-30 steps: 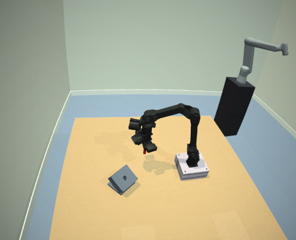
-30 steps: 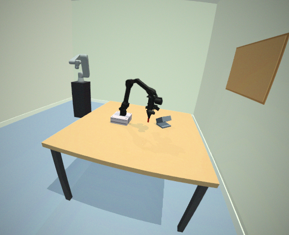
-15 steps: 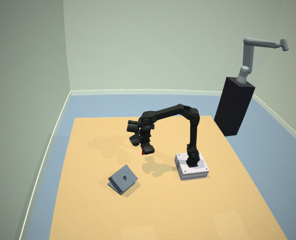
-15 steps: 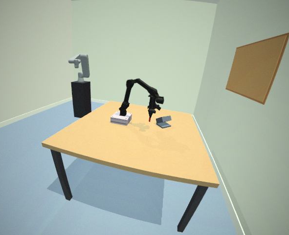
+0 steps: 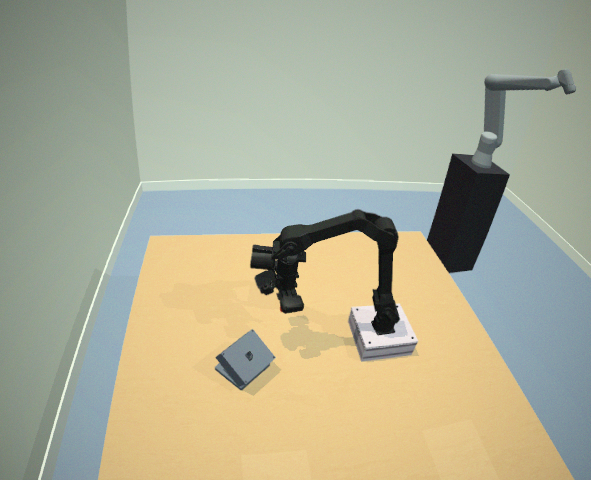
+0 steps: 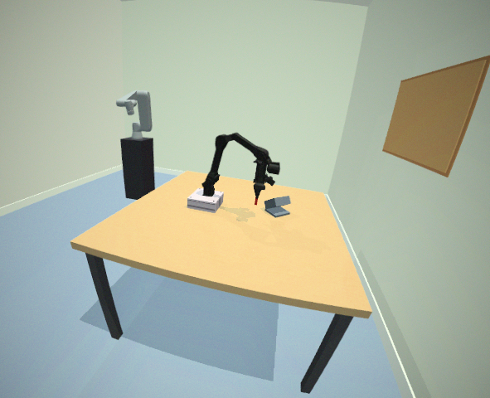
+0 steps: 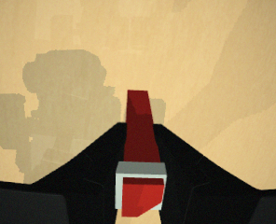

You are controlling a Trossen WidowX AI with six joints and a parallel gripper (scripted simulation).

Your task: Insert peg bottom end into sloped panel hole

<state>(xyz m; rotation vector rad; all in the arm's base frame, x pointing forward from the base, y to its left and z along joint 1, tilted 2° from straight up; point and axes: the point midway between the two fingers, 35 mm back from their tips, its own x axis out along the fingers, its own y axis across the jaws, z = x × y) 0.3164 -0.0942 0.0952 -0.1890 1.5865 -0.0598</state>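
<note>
Now: gripper tip 130 mm short of the grey sloped panel, 150 mm to the right of it and 70 mm above it. Round my gripper tip: red peg 20 mm above.
</note>
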